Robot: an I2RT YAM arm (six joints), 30 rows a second.
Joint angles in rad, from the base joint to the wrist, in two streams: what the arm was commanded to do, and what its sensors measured. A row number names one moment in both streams.
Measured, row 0:
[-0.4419, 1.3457, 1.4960, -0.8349, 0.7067, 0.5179]
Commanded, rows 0 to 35:
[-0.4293, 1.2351, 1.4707, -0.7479, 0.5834, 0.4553]
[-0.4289, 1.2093, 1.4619, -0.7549, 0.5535, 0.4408]
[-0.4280, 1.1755, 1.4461, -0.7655, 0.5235, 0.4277]
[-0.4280, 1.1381, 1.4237, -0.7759, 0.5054, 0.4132]
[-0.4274, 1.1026, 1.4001, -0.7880, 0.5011, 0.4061]
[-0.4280, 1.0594, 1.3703, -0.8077, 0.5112, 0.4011]
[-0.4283, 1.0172, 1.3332, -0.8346, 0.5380, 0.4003]
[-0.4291, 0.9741, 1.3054, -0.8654, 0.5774, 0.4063]
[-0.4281, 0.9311, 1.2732, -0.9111, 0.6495, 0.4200]
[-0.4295, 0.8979, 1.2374, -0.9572, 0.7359, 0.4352]
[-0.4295, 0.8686, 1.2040, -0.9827, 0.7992, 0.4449]
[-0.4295, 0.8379, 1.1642, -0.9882, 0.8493, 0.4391]
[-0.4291, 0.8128, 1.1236, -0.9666, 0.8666, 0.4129]
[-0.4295, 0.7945, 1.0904, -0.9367, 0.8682, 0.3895]
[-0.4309, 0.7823, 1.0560, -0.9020, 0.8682, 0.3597]
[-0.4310, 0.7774, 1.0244, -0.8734, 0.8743, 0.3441]
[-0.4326, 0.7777, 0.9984, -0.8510, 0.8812, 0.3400]
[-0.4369, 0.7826, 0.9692, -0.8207, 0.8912, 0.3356]
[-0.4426, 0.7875, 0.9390, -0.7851, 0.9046, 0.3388]
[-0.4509, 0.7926, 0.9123, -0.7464, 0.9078, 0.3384]
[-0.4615, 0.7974, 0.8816, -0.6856, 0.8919, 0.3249]
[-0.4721, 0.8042, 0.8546, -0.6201, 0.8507, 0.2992]
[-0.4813, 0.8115, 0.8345, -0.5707, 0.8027, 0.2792]
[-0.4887, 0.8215, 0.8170, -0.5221, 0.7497, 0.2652]
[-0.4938, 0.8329, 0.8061, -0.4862, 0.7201, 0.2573]
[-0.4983, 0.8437, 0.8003, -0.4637, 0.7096, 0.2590]
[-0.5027, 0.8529, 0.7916, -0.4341, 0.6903, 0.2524]
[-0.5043, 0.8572, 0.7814, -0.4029, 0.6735, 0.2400]
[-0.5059, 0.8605, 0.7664, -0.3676, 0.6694, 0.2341]
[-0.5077, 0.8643, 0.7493, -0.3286, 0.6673, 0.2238]
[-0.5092, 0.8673, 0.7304, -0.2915, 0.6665, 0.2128]
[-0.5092, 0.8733, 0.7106, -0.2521, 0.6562, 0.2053]
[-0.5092, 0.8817, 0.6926, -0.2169, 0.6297, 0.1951]
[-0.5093, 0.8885, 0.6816, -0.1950, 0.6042, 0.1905]
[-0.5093, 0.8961, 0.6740, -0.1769, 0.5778, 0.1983]
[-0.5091, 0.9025, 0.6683, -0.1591, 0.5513, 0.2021]
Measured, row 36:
[-0.5053, 0.8879, 0.6838, -0.2928, 0.6304, 0.2127]
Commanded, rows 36 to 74:
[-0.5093, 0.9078, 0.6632, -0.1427, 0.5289, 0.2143]
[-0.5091, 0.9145, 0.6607, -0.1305, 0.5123, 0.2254]
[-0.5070, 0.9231, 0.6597, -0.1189, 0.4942, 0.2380]
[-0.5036, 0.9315, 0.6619, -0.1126, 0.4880, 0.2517]
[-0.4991, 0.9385, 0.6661, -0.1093, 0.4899, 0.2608]
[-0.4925, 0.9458, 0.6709, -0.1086, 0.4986, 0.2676]
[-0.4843, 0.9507, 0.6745, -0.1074, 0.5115, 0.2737]
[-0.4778, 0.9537, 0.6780, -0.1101, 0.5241, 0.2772]
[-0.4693, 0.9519, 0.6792, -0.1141, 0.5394, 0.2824]
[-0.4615, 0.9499, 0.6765, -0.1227, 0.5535, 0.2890]
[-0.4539, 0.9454, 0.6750, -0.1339, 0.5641, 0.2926]
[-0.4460, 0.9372, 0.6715, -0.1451, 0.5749, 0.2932]
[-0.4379, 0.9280, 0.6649, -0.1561, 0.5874, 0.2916]
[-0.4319, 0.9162, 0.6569, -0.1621, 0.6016, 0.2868]
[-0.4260, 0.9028, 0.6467, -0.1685, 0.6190, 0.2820]
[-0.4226, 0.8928, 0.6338, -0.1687, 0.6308, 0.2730]
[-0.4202, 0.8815, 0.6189, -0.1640, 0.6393, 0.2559]
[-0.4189, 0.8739, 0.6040, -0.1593, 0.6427, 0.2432]
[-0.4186, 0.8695, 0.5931, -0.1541, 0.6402, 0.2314]
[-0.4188, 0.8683, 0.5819, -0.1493, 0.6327, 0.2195]
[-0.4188, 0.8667, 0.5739, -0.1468, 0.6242, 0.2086]
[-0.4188, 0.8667, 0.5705, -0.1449, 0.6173, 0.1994]
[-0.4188, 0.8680, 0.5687, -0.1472, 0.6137, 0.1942]
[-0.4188, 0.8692, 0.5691, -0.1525, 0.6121, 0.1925]
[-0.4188, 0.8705, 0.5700, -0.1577, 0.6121, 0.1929]
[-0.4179, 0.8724, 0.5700, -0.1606, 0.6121, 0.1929]
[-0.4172, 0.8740, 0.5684, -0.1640, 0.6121, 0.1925]
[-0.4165, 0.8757, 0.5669, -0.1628, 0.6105, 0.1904]
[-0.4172, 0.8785, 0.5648, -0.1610, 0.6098, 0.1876]
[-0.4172, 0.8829, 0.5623, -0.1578, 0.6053, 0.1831]
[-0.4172, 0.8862, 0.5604, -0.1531, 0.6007, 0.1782]
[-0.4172, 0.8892, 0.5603, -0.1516, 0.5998, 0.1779]
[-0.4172, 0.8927, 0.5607, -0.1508, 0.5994, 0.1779]
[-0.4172, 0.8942, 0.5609, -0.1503, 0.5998, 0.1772]
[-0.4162, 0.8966, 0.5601, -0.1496, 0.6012, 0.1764]
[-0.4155, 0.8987, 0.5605, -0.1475, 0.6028, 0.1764]
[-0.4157, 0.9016, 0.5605, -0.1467, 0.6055, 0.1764]
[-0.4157, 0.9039, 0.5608, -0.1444, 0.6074, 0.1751]
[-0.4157, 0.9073, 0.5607, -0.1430, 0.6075, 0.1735]
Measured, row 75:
[-0.4240, 0.8993, 0.5682, -0.1493, 0.5999, 0.1787]
